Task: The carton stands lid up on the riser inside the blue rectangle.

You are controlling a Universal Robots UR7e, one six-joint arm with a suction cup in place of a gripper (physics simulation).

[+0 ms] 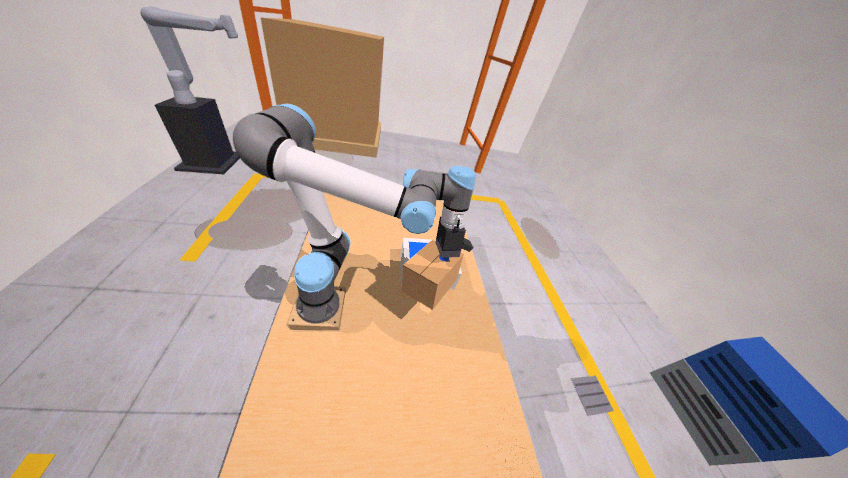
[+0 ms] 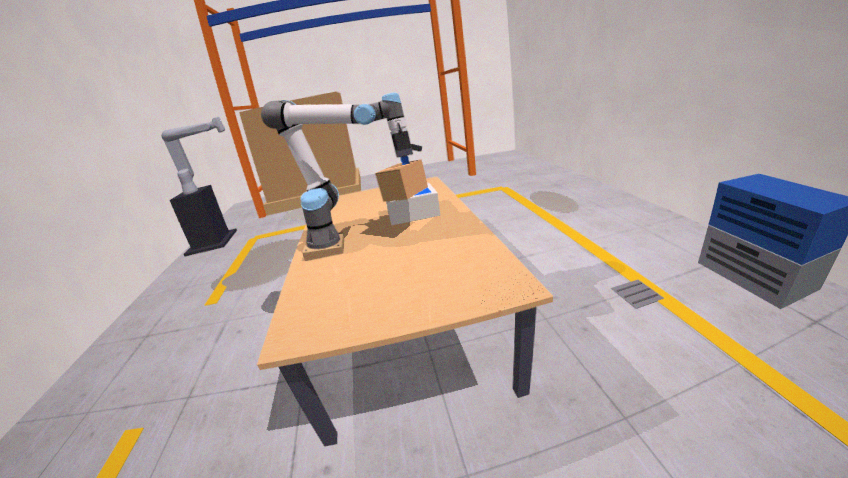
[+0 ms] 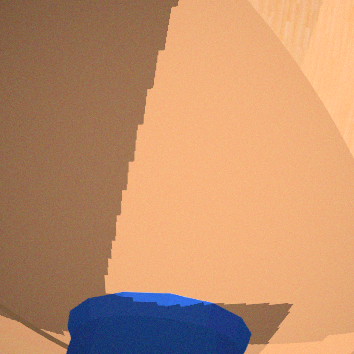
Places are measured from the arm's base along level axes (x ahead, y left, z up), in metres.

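Where they show: end effector, tool point: [image 1: 444, 260] [image 3: 168, 286]; arm's base, origin of the base link: [image 1: 318, 304] [image 2: 323, 241].
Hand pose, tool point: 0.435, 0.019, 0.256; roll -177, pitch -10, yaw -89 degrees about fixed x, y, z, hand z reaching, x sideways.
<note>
Things, the pixels of their top centre, and the offset from my tool point, as dx, dy, dz. Level surfaces: height alone.
- brown carton, middle of its top: [image 1: 437, 258] [image 2: 399, 163] -0.032, -0.010, +0.022
- white riser, middle of its top: [image 1: 431, 254] [image 2: 409, 192] +0.018, +0.182, -0.173
- blue rectangle, middle of its top: [image 1: 431, 254] [image 2: 409, 192] +0.018, +0.182, -0.173
- wooden table, its level: dz -0.293
The brown carton [image 1: 432, 279] [image 2: 399, 182] [image 3: 210, 175] hangs from my suction gripper, its top with the seam facing up. It looks slightly tilted and is turned at an angle to the riser. The gripper's blue cup [image 1: 444, 258] [image 2: 404, 160] [image 3: 157, 330] is on the carton's top face. The white riser [image 1: 406, 244] [image 2: 424, 206] stands on the table, partly hidden behind and below the carton. Part of the blue rectangle [image 1: 417, 248] [image 2: 424, 191] shows on the riser's top beside the carton. Whether the carton's underside touches the riser cannot be told.
The wooden table [image 1: 380, 403] [image 2: 403, 296] carries the arm's base [image 1: 314, 323] [image 2: 322, 249] left of the riser. Blue and grey crates [image 1: 766, 380] [image 2: 777, 219] stand on the floor at the right. A grey arm on a black pedestal [image 1: 194, 133] [image 2: 201, 219] stands at the back left.
</note>
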